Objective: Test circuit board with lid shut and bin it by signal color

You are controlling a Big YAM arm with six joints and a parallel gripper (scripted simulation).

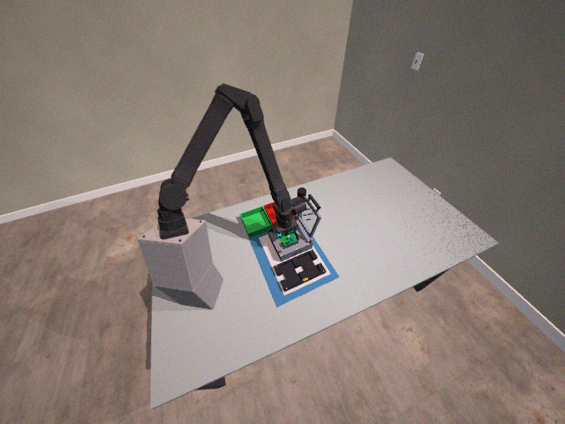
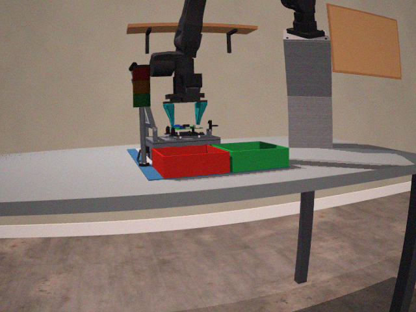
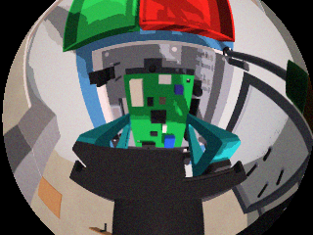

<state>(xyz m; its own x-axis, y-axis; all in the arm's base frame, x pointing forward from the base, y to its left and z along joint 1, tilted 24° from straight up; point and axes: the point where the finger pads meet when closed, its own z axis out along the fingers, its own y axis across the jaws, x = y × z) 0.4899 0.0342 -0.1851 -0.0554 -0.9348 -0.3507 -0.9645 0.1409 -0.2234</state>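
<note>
My gripper is now right at the green circuit board. From my hand the other things lie so: tester lid 130 mm ahead, 10 mm to the right, 90 mm above; tester plate 10 mm ahead, 10 mm to the left, 20 mm below; latch hook 60 mm behind, 60 mm to the left.
</note>
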